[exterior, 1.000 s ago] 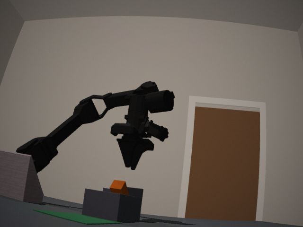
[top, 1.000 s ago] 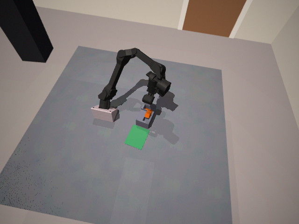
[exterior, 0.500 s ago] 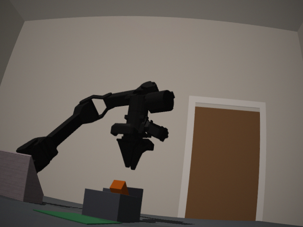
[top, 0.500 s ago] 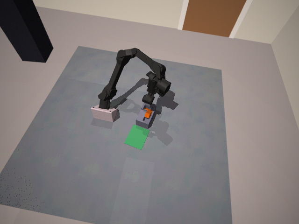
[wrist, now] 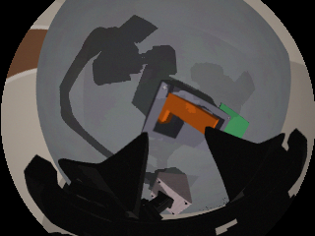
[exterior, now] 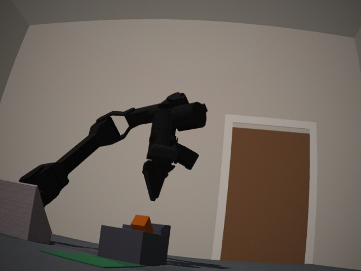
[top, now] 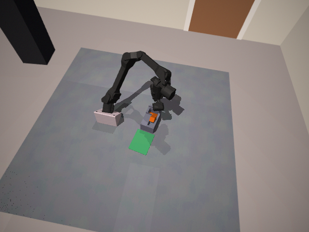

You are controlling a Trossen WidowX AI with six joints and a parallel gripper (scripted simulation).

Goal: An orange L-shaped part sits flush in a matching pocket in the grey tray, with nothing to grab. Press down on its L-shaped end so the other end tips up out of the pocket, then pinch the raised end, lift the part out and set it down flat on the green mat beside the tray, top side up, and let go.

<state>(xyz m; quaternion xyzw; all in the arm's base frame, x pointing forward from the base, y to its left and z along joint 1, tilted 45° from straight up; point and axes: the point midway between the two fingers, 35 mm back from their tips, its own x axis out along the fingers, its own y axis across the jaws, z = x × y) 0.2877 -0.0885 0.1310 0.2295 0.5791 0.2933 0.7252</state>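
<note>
Now: the orange L-shaped part 100 mm below my gripper tip, 20 mm to the right of it and 20 mm behind it. From my gripper tip the other things lie so: green mat 190 mm to the right, 160 mm below, 70 mm behind.
</note>
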